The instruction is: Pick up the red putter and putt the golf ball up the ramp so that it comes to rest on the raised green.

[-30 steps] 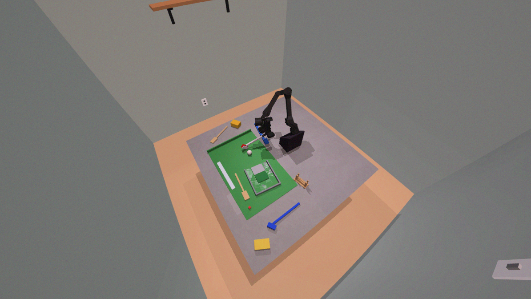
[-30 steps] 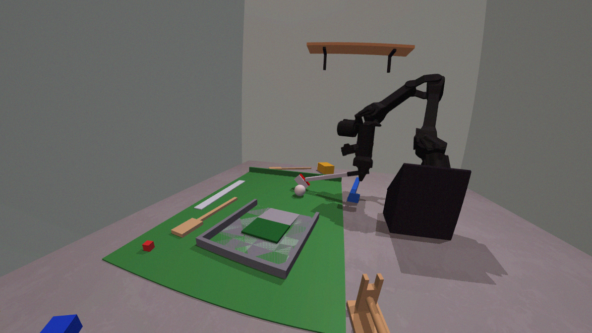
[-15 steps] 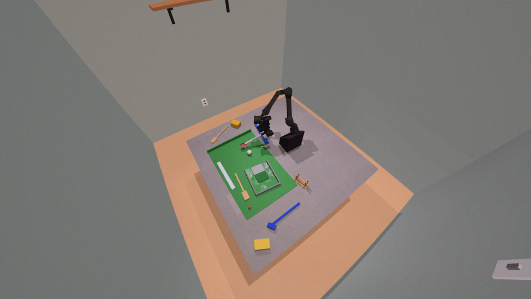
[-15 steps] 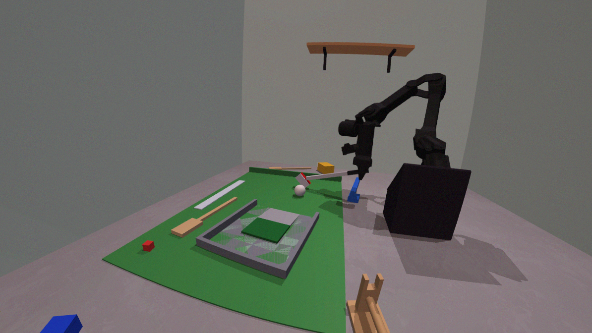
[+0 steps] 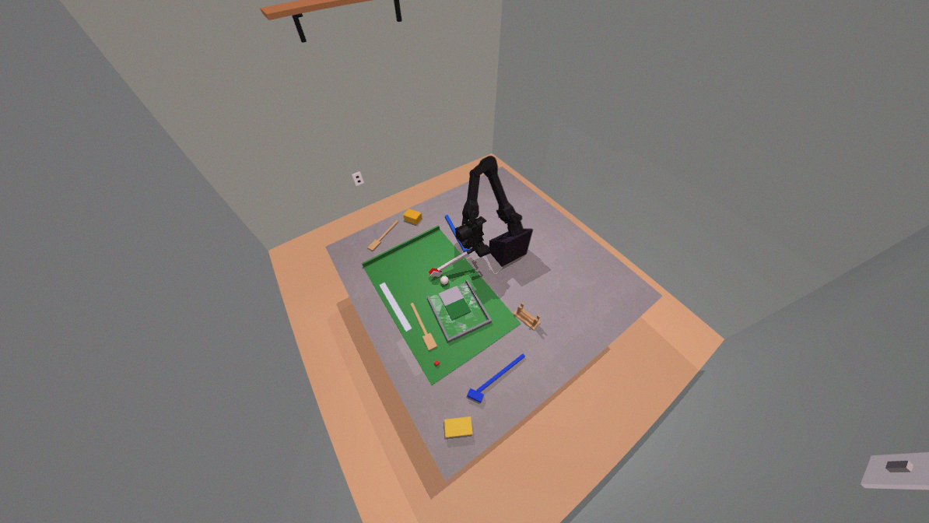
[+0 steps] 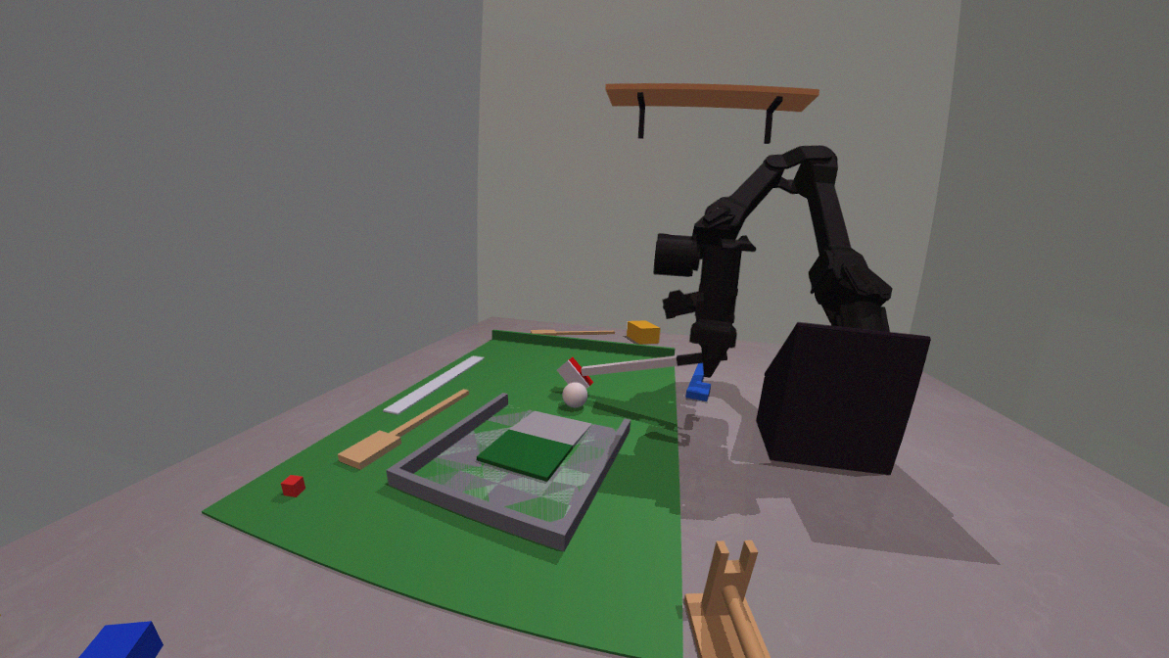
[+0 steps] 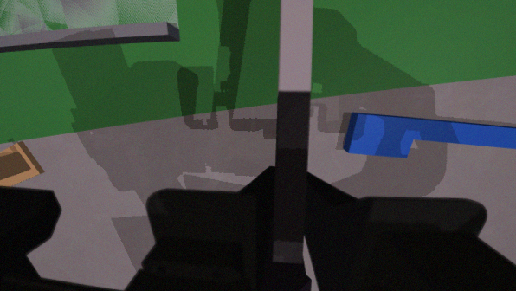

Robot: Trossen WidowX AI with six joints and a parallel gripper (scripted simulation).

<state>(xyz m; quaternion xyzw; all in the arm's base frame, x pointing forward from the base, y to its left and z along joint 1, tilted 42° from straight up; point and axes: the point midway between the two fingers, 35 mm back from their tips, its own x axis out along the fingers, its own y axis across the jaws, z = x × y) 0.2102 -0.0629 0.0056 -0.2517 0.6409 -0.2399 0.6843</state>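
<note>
My gripper tip is now 120 mm short of the red putter and 10 mm above it. From my gripper tip the other things lie so: white golf ball 210 mm ahead, 50 mm to the left, 50 mm below; then wooden stand 50 mm behind, 410 mm to the left, 40 mm below; then green mat 270 mm ahead, 90 mm to the left, 70 mm below.
</note>
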